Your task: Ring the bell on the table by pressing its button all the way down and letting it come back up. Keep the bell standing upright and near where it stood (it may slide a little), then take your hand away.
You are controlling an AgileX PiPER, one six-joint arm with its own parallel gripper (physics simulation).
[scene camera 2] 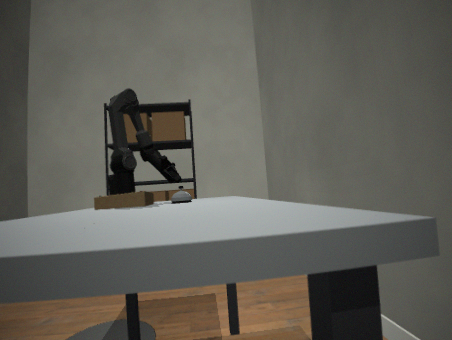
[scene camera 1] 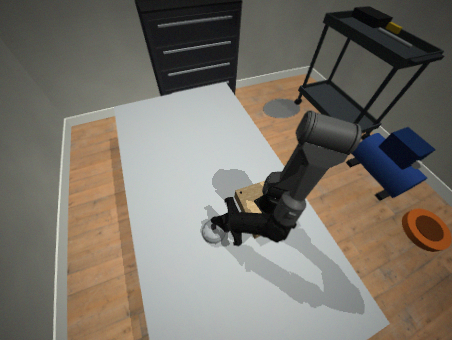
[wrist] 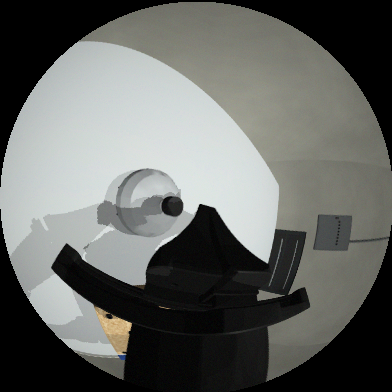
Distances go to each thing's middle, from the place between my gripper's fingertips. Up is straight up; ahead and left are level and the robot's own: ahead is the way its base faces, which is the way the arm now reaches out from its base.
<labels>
My hand is 6 cm above the silver bell (wrist: 138, 200), 1 cm to the right of it and 1 cm short of it.
</labels>
